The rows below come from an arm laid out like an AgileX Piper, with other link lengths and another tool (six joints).
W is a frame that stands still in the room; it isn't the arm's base.
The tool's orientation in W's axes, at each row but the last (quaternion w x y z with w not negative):
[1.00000, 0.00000, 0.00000, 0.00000]
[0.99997, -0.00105, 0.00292, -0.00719]
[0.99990, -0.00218, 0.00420, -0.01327]
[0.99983, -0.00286, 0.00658, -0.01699]
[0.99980, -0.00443, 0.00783, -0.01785]
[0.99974, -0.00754, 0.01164, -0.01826]
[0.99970, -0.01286, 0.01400, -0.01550]
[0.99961, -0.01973, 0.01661, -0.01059]
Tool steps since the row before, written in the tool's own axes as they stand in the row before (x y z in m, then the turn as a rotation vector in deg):
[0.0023, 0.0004, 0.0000, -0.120, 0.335, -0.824]
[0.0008, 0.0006, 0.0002, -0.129, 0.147, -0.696]
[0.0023, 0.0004, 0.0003, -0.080, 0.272, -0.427]
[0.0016, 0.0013, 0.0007, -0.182, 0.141, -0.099]
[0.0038, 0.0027, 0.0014, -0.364, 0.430, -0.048]
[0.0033, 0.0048, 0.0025, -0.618, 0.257, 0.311]
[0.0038, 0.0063, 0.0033, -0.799, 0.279, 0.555]
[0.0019, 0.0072, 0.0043, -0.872, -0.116, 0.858]
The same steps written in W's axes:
[0.0023, 0.0004, 0.0000, -0.120, 0.335, -0.824]
[0.0008, 0.0006, 0.0002, -0.131, 0.147, -0.696]
[0.0023, 0.0003, 0.0003, -0.076, 0.272, -0.428]
[0.0017, 0.0012, 0.0007, -0.178, 0.147, -0.097]
[0.0039, 0.0026, 0.0013, -0.349, 0.442, -0.046]
[0.0035, 0.0047, 0.0023, -0.601, 0.284, 0.321]
[0.0041, 0.0063, 0.0030, -0.774, 0.318, 0.569]
[0.0022, 0.0073, 0.0039, -0.845, -0.063, 0.890]

